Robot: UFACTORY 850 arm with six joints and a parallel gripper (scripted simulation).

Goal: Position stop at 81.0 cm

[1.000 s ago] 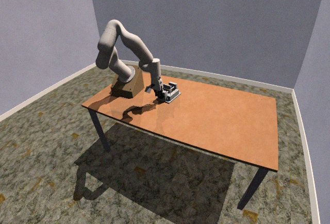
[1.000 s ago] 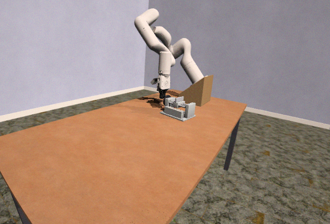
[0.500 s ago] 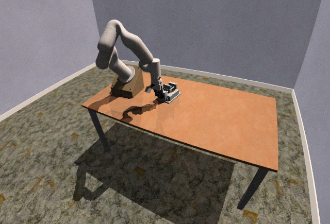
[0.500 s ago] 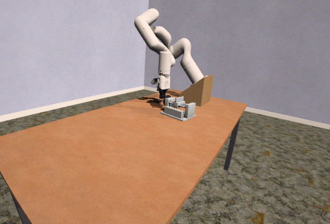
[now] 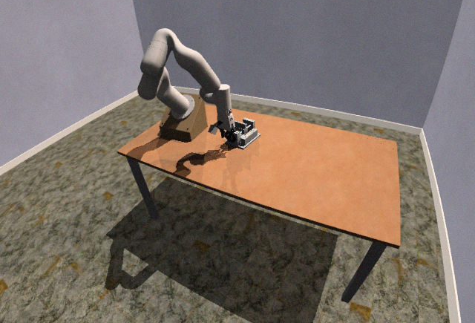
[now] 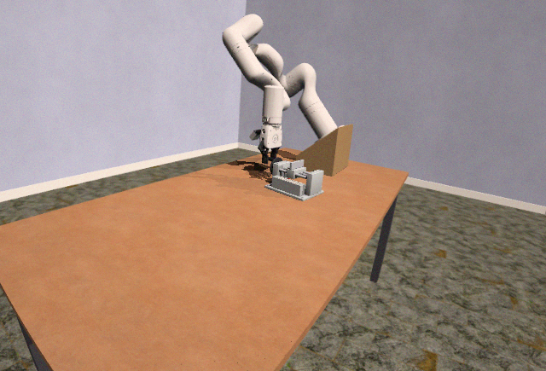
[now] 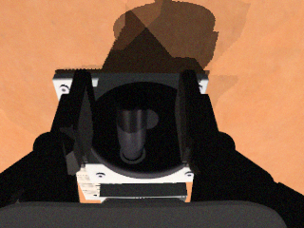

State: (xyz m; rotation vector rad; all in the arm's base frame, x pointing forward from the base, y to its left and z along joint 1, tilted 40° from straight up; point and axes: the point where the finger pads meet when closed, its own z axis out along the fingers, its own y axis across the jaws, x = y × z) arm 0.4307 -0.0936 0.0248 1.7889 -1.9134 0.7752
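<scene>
Now: hand 2 cm to the right of the handwheel and 1 cm above it. Round my hand: grey stop fixture: 2 cm ahead, 15 cm to the left, 1 cm below.
</scene>
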